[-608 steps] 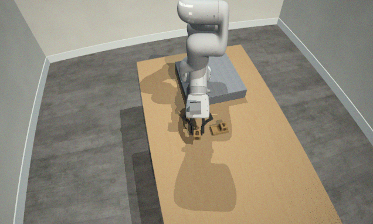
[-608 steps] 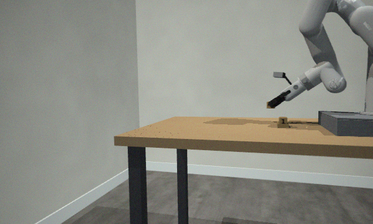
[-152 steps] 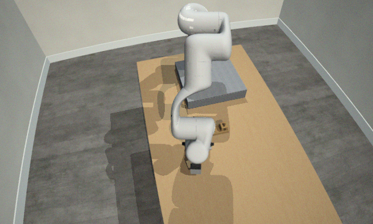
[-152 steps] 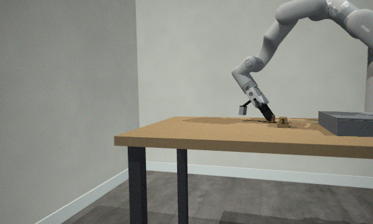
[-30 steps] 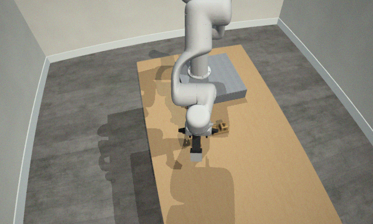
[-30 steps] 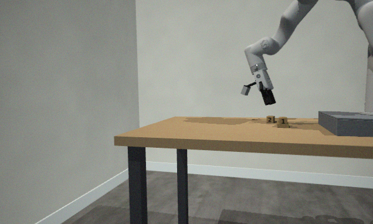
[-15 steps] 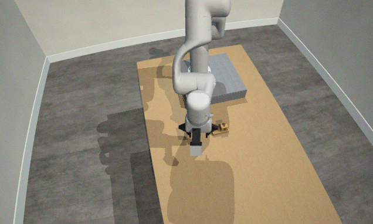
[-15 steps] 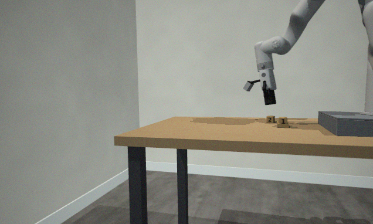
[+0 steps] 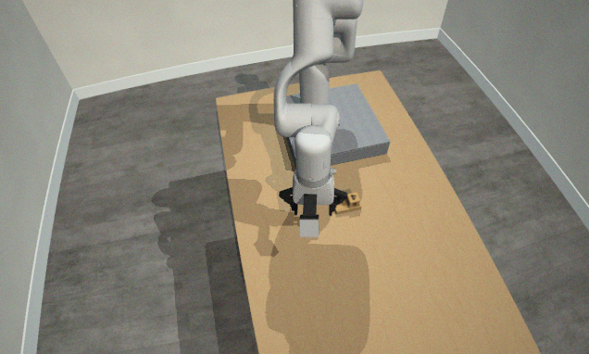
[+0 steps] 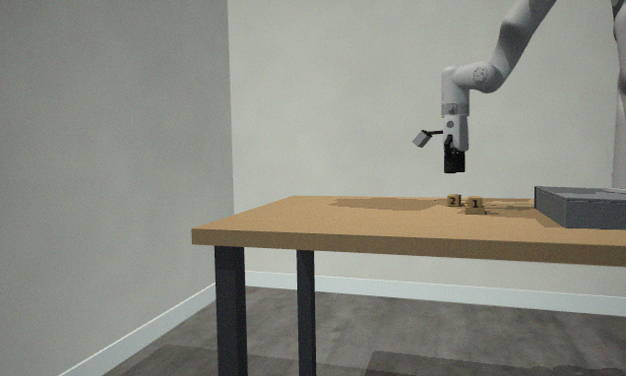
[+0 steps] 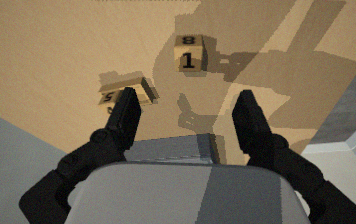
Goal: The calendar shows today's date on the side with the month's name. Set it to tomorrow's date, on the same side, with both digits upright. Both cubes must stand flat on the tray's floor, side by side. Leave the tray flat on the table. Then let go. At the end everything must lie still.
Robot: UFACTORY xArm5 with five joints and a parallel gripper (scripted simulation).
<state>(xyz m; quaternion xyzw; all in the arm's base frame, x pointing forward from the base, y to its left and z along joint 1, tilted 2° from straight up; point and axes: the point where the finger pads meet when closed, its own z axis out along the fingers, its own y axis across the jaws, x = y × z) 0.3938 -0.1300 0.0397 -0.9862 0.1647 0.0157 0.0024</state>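
Right now the wooden cube is 9 cm below my hand. Round my hand: wooden tray (4 cm behind, 12 cm to the left, 10 cm below).
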